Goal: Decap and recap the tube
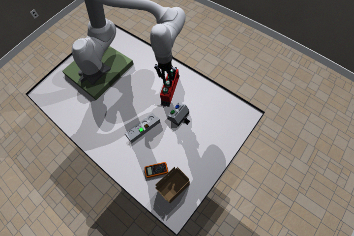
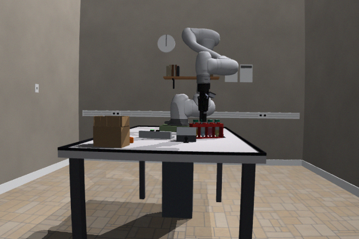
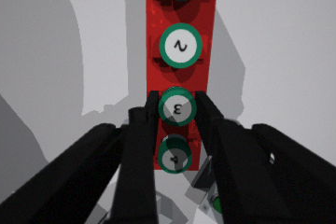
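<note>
The green key is 140 mm ahead of my hand, 120 mm to the right of it and 70 mm below it. Also, from my hand: orange multimeter 450 mm to the right, 280 mm ahead, 120 mm below; grey key housing 160 mm ahead, 100 mm to the right, 90 mm below; blue key 140 mm ahead, 70 mm to the right, 70 mm below.
</note>
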